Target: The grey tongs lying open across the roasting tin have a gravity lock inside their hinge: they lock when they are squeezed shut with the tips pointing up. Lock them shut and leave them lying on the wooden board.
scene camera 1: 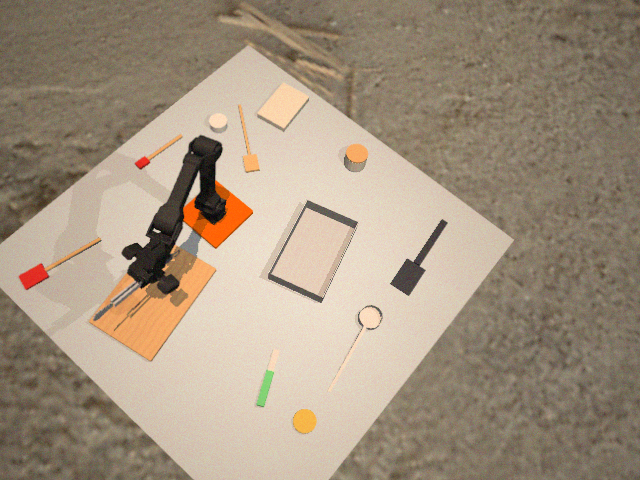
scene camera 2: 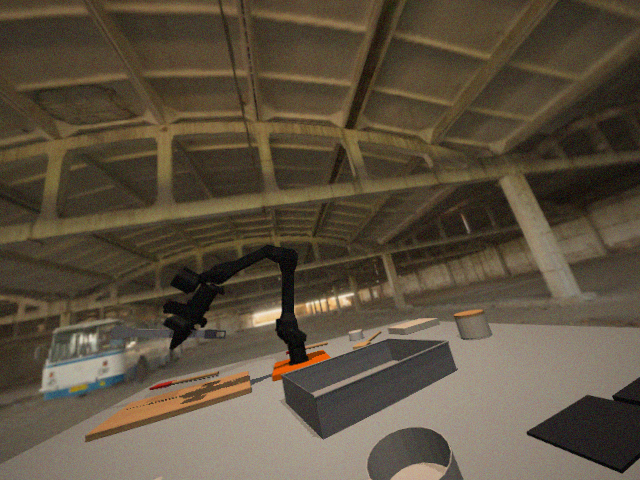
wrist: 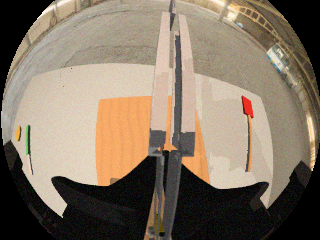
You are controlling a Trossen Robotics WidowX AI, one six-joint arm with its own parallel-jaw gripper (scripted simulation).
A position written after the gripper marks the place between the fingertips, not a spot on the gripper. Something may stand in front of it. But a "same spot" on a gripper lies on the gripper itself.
gripper: scene camera 1; scene camera 2; wrist 160,154
same spot on gripper: [scene camera 1: 166,285] = [scene camera 2: 173,316]
